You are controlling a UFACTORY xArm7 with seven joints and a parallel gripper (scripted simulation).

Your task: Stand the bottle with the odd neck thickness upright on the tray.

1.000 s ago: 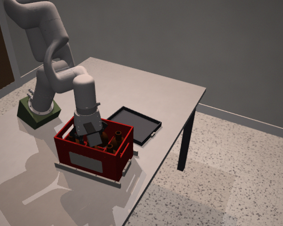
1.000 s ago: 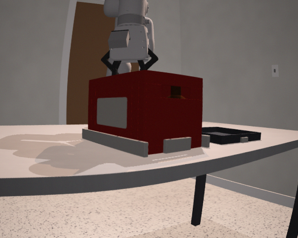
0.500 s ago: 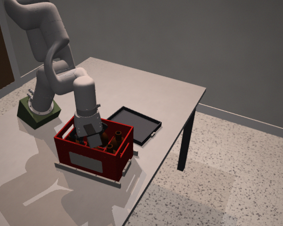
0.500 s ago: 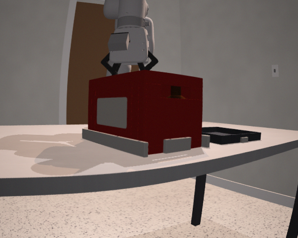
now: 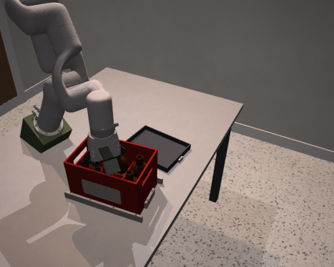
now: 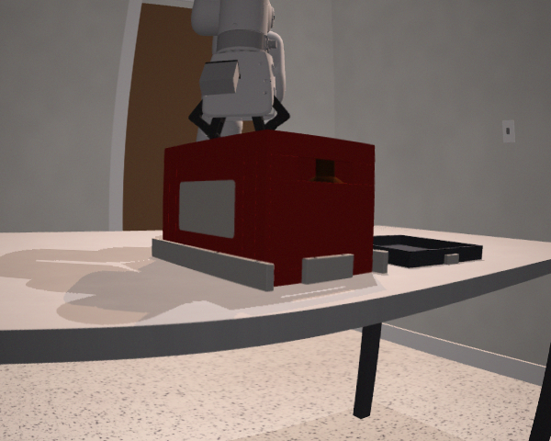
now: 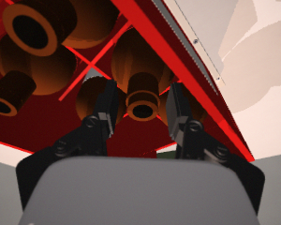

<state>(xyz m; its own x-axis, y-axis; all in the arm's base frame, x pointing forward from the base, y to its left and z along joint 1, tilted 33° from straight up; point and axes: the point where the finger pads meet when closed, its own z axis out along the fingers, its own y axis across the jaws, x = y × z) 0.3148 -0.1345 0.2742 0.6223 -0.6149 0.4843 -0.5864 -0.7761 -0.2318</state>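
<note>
The red crate lies 4 cm to the left of my hand and 7 cm below it. Also, from my hand: black tray: 4 cm ahead, 33 cm to the left, 15 cm below.
</note>
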